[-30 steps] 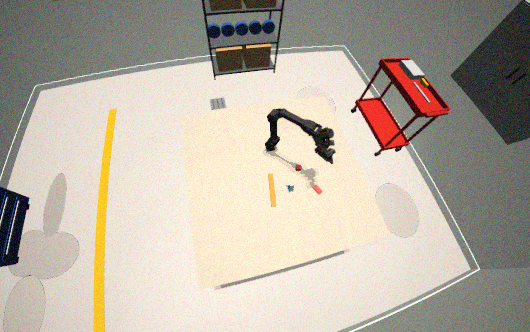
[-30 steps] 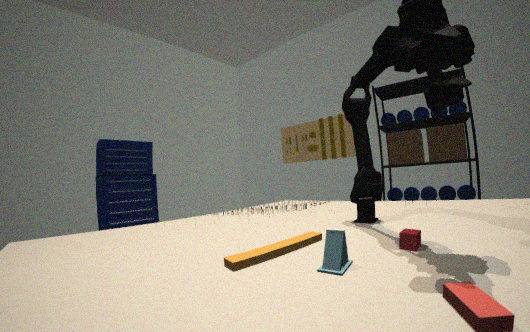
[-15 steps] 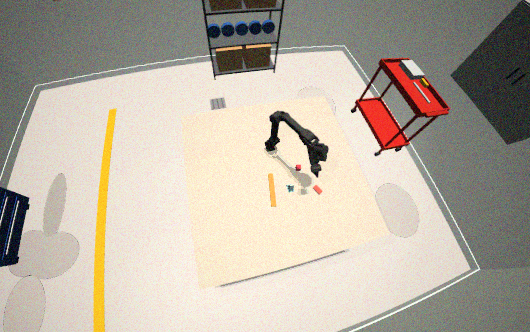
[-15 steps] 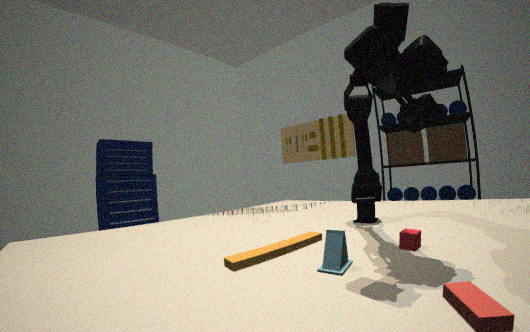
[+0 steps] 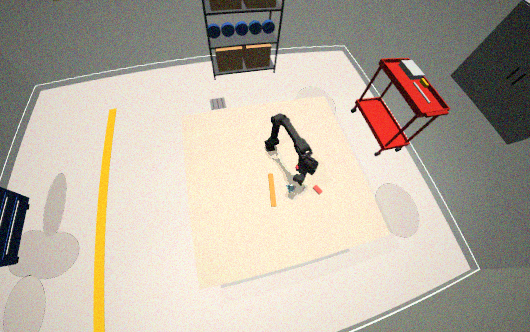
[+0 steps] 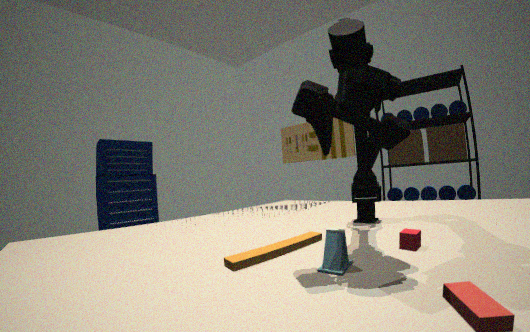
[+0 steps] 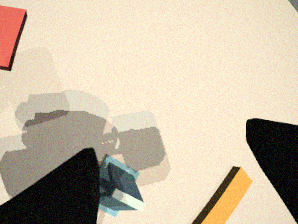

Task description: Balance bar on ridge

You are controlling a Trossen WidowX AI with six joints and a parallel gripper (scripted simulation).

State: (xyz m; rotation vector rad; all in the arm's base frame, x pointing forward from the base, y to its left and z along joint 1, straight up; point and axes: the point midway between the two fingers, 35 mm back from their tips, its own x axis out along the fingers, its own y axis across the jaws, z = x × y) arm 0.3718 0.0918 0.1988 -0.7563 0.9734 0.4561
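The orange bar lies 5 cm behind my gripper tip, 17 cm to the right of it and 16 cm below it. From my gripper tip the other things lie so: red cube 17 cm behind, 6 cm to the left, 15 cm below; flat red block 2 cm ahead, 15 cm to the left, 16 cm below.
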